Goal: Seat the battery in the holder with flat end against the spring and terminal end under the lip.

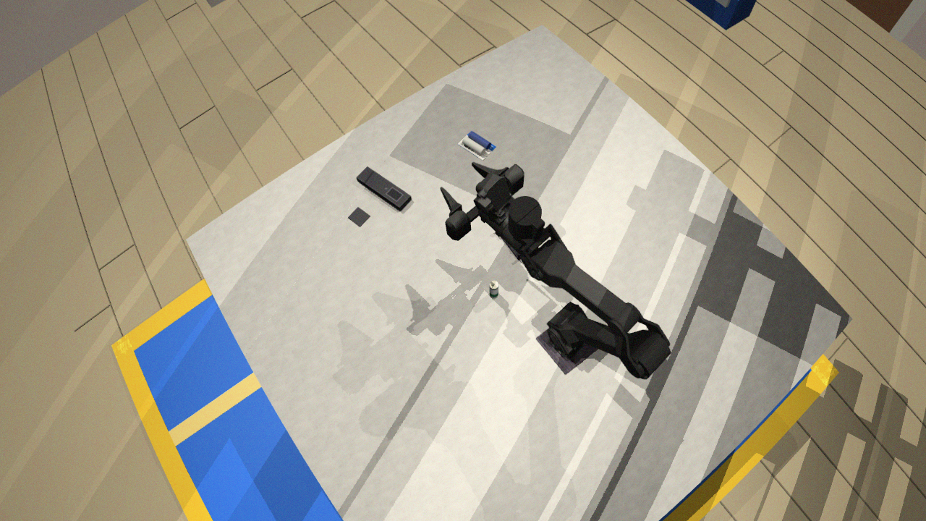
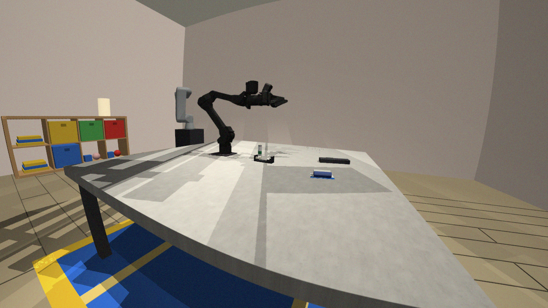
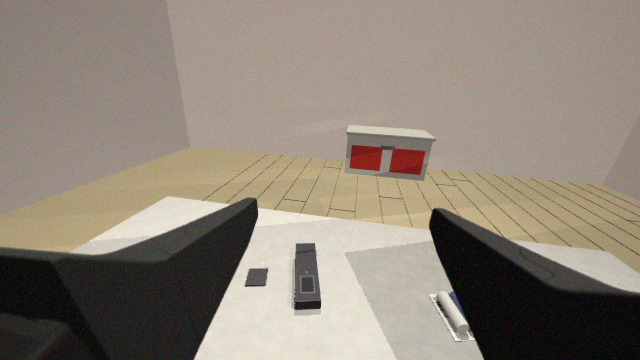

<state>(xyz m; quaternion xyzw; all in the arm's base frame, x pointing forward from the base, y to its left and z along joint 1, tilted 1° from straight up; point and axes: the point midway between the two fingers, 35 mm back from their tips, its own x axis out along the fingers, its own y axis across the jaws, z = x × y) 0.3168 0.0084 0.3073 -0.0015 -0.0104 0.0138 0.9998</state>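
Now: gripper tip 150 mm past the green battery, 30 mm to the right of it and 280 mm above it. The rest, counted from my gripper tip: black remote-like bar (270 mm ahead, 50 mm to the left, 300 mm below); then black square (250 mm ahead, 150 mm to the left, 310 mm below).
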